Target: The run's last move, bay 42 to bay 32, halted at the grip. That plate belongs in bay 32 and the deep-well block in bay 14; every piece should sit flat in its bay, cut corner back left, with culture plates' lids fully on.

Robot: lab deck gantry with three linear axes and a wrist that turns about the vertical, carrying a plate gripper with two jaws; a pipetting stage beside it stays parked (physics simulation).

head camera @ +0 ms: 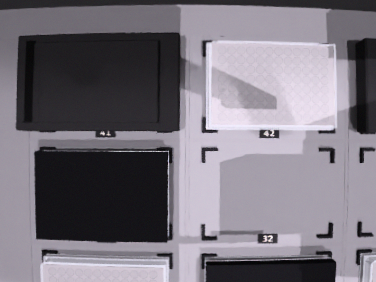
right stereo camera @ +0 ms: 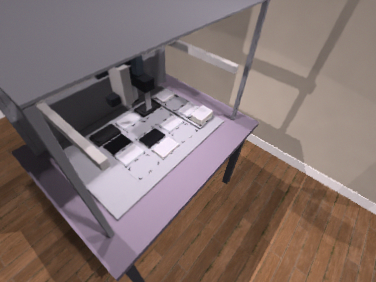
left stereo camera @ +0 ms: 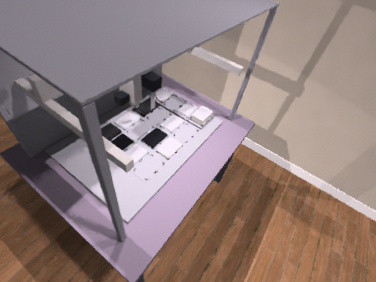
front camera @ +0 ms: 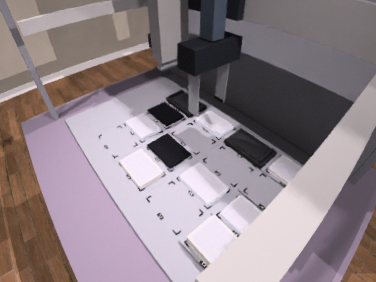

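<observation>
The pale many-welled plate lies in bay 42 inside its corner marks; it looks flat, and a clear rim shows around it. A shadow crosses it. Bay 32, in front of it, shows its marks and bare deck. My gripper hangs above the area of bays 42 and 32 with its jaws apart and empty, clear of the plate. It does not show in the head view. A tall cream block stands at the front right bay; its seating and cut corner cannot be made out.
Dark trays fill bay 41 and bay 43. A black-topped plate lies left of bay 32, another in front. The pale pipetting stage stands beside my gripper.
</observation>
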